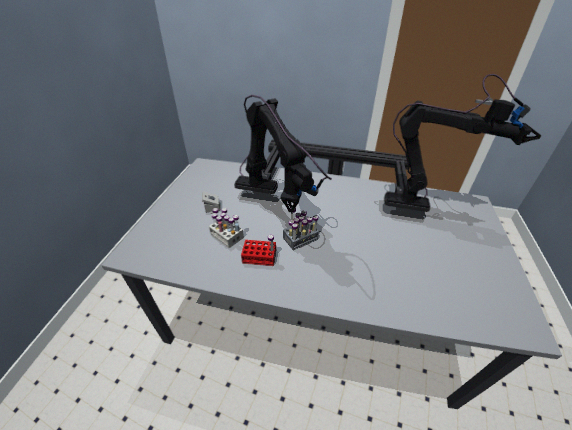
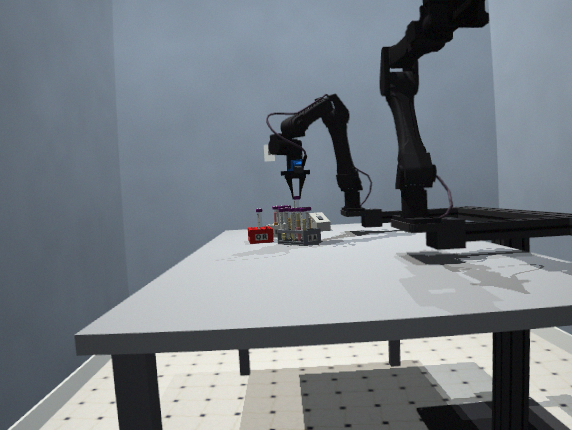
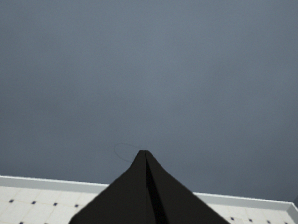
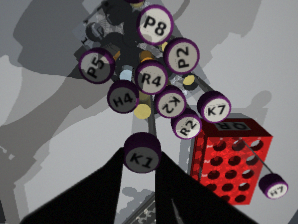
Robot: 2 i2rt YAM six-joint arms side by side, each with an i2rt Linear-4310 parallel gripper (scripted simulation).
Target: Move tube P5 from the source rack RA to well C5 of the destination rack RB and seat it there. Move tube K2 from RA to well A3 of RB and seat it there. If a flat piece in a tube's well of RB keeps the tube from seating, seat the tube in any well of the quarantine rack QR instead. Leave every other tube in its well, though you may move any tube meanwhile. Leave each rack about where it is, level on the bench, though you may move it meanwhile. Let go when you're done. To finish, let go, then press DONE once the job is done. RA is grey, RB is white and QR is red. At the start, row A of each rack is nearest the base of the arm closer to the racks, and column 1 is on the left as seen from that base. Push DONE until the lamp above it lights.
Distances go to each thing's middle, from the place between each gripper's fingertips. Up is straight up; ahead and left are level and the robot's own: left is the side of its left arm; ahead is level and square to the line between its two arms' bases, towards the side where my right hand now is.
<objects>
Right now my right hand is 140 mm above the red rack QR (image 1: 260, 251), 130 mm short of it and 110 mm to the left of it.
Now: left hand 103 cm to the left of the red rack QR, 46 cm above it and 36 cm short of it.
</objects>
